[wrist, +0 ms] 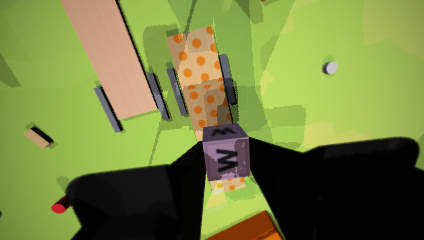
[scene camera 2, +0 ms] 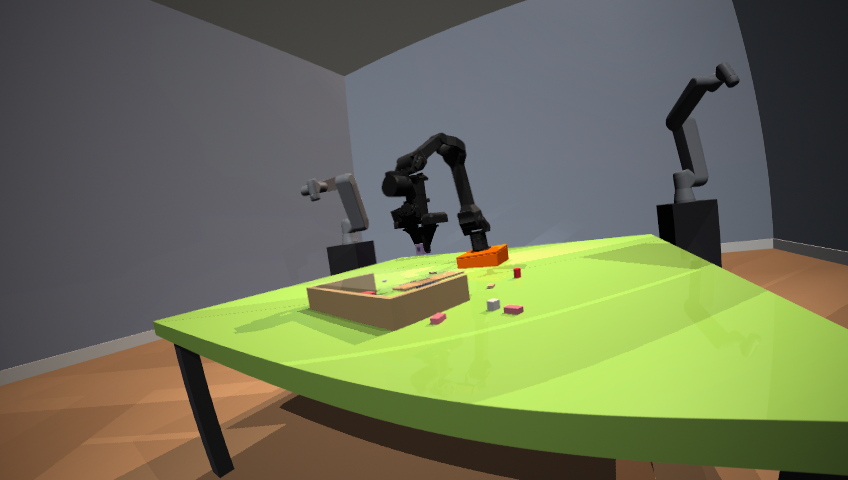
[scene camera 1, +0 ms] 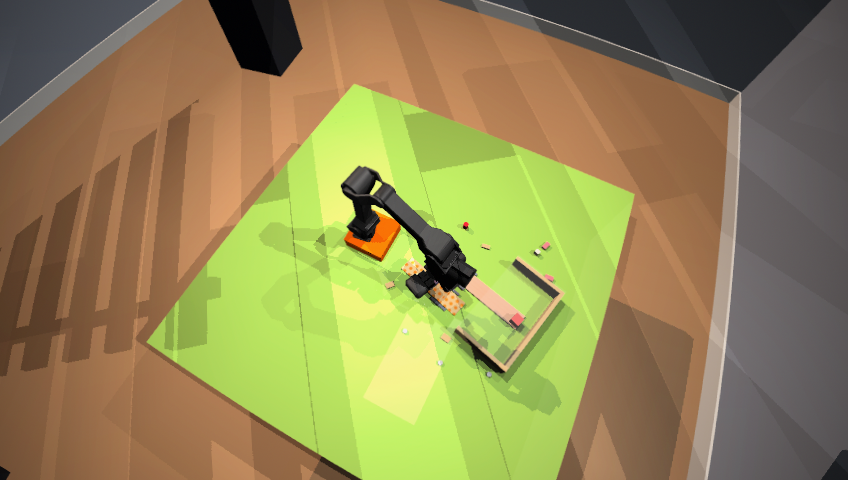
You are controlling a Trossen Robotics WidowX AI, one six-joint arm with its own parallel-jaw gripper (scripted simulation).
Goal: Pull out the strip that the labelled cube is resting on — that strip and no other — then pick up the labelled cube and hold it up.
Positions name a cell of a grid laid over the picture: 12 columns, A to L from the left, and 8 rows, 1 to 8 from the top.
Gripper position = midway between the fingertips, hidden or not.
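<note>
My gripper (scene camera 2: F5) is carrying a purple labelled cube. You can see the gripper (wrist: G5) in the wrist view too, and scene camera 1 also shows my gripper (scene camera 1: G5).
</note>
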